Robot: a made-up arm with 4 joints.
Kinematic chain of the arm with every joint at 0, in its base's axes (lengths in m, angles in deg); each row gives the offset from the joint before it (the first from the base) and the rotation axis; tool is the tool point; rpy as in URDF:
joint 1: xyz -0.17 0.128 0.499 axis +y
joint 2: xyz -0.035 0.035 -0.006 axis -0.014 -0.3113 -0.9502
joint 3: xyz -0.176 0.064 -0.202 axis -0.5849 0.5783 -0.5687
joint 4: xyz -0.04 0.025 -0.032 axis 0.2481 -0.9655 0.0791
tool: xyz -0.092 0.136 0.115 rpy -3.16 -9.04 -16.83
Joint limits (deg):
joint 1: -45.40..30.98
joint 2: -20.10..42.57
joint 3: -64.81..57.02
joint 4: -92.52..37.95
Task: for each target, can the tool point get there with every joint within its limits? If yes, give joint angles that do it. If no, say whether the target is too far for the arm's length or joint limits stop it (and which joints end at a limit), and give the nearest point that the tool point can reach.
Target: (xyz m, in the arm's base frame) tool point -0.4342 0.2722 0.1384
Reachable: yes | joints -34.58 -1.07 -44.07 -3.27
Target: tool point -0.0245 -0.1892 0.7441
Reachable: no: joint limits stop it (at a limit: joint 1, joint 2, joint 3) | nearest point -0.5614 0.1531 0.6521 | short by 0.643 m
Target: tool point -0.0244 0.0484 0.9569
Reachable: no: joint limits stop it (at a limit: joint 1, joint 2) | nearest point -0.5376 0.2071 0.6543 | short by 0.617 m
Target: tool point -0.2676 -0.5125 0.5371
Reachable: no: too far | nearest point -0.6234 0.0927 0.6114 | short by 0.706 m
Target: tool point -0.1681 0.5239 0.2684
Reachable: yes | joints -23.31 29.81 43.51 22.80
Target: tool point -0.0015 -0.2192 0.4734
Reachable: no: joint limits stop it (at a limit: joint 1, joint 2, joint 3) | nearest point 0.1382 0.3169 0.3338 | short by 0.571 m
